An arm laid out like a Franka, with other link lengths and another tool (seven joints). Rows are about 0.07 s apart.
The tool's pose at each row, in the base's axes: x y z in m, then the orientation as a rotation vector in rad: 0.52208, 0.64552, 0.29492, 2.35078, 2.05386, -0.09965; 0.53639, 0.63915, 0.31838, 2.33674, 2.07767, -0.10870; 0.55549, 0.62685, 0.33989, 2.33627, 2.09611, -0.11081; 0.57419, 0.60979, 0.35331, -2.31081, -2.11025, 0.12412; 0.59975, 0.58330, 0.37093, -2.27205, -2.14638, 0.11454; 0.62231, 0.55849, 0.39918, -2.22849, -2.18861, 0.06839; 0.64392, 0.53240, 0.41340, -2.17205, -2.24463, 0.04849; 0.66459, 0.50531, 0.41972, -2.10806, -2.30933, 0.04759; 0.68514, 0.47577, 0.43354, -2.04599, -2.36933, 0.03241; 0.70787, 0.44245, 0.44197, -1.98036, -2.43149, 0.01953; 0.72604, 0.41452, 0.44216, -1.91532, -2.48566, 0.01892
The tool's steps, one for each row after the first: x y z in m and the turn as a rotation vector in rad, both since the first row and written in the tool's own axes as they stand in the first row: -0.00581, 0.01437, -0.02357, 0.00736, -0.00090, -0.01759; -0.01673, 0.03435, -0.04503, 0.01683, 0.00605, -0.02695; -0.03192, 0.05479, -0.05814, 0.03004, 0.00623, -0.04493; -0.05578, 0.08319, -0.07516, 0.02822, 0.01301, -0.07877; -0.07902, 0.10809, -0.10278, 0.01027, 0.03688, -0.11743; -0.10281, 0.13261, -0.11629, 0.00069, 0.04593, -0.16823; -0.12724, 0.15657, -0.12182, -0.00387, 0.04326, -0.22629; -0.15455, 0.18052, -0.13470, -0.01446, 0.04740, -0.28122; -0.18500, 0.20729, -0.14207, -0.02557, 0.04911, -0.33856; -0.21022, 0.22905, -0.14136, -0.02891, 0.04707, -0.39242
